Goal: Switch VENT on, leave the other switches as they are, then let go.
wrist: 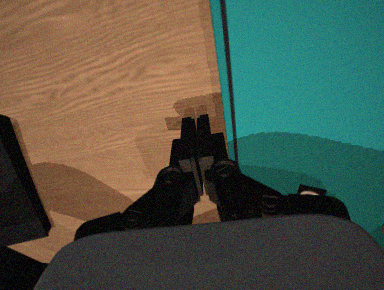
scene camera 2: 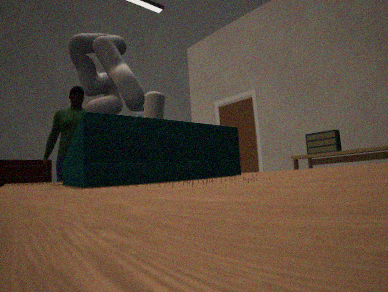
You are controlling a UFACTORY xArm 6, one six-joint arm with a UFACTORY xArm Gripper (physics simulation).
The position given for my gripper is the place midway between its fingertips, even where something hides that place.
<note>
In view: my gripper (wrist: pixel 199 134) and a teal box (wrist: pixel 295 88).
</note>
